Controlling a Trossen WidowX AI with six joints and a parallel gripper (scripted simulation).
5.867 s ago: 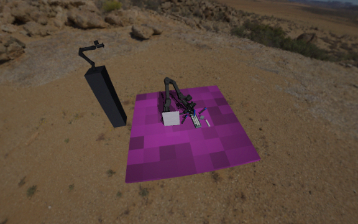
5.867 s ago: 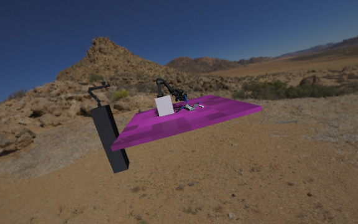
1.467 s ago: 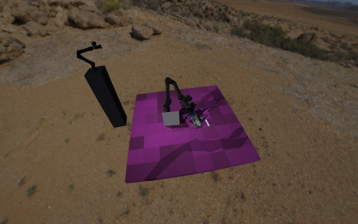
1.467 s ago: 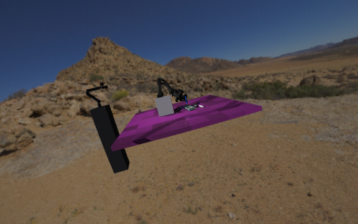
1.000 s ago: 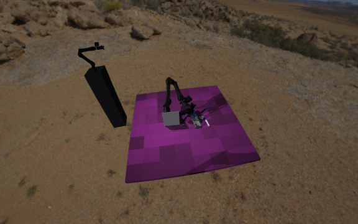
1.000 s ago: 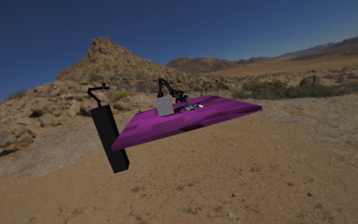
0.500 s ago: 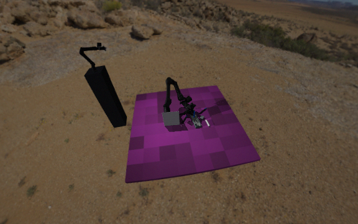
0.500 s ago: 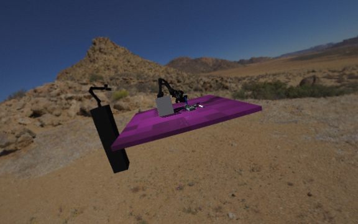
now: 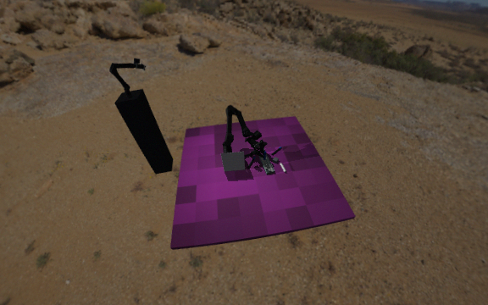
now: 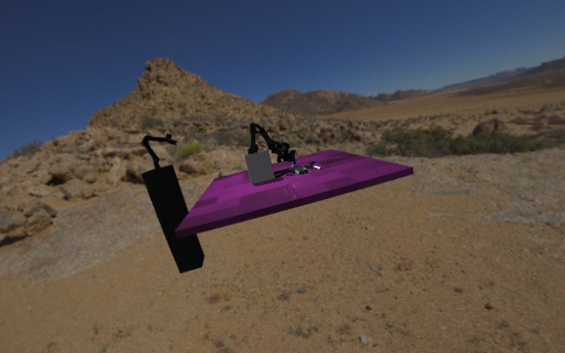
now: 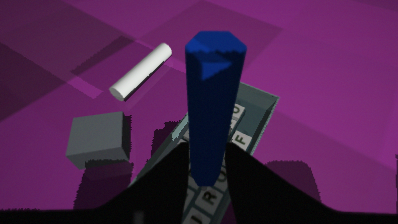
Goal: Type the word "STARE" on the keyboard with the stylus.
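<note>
Now: gripper tip 20 mm above the blue hexagonal stylus. Also, from my gripper tip: white cylinder (140 mm ahead, 90 mm to the right, 80 mm below); grey block (110 mm ahead, 80 mm below, 10 mm to the left).
</note>
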